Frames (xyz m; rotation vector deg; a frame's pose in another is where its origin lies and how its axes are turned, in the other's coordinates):
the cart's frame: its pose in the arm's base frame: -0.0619 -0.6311 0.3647 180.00 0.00 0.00
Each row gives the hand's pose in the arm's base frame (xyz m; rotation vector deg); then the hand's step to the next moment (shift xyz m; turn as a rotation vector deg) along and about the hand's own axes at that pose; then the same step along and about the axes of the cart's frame.
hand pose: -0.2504 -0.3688 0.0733 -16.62 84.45 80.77
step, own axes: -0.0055 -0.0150 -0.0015 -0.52 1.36 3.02
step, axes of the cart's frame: 0.0130 0.0080 0.0050 0.69 -2.70 -1.87
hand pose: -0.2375 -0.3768 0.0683 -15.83 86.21 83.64
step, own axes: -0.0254 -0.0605 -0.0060 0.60 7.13 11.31
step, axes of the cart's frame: 0.0539 0.0317 0.0206 -0.17 -11.75 -6.40
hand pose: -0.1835 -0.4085 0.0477 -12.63 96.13 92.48
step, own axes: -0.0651 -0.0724 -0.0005 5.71 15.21 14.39
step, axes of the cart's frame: 0.0883 0.0382 0.0151 -7.33 -17.93 -9.78
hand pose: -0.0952 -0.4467 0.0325 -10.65 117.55 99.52
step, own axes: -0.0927 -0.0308 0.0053 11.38 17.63 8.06
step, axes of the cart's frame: 0.0957 0.0176 -0.0099 -14.86 -13.34 -10.32
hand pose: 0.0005 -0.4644 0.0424 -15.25 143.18 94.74
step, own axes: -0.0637 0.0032 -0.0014 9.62 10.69 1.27
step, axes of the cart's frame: 0.0614 -0.0046 -0.0166 -11.71 -4.56 -7.10
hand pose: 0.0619 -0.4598 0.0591 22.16 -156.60 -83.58
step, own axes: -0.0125 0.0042 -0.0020 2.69 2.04 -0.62
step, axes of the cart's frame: 0.0115 -0.0034 -0.0058 -2.95 0.03 -1.76
